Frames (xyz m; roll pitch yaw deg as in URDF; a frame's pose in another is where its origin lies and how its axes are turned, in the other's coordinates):
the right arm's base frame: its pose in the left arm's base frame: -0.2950 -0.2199 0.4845 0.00 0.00 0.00
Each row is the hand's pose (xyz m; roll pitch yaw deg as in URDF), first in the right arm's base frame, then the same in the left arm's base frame.
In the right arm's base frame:
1: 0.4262 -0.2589 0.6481 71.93 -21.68 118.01
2: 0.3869 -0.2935 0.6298 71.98 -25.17 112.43
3: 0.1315 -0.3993 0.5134 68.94 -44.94 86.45
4: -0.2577 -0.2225 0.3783 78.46 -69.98 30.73
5: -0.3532 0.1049 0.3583 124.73 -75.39 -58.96
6: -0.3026 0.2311 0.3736 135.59 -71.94 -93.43
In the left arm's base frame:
1: 0.1312 -0.4788 1.1326 71.93 -21.68 118.01
2: 0.0919 -0.5134 1.1143 71.98 -25.17 112.43
3: -0.1635 -0.6192 0.9979 68.94 -44.94 86.45
4: -0.5527 -0.4424 0.8628 78.46 -69.98 30.73
5: -0.6482 -0.1150 0.8428 124.73 -75.39 -58.96
6: -0.5976 0.0112 0.8581 135.59 -71.94 -93.43

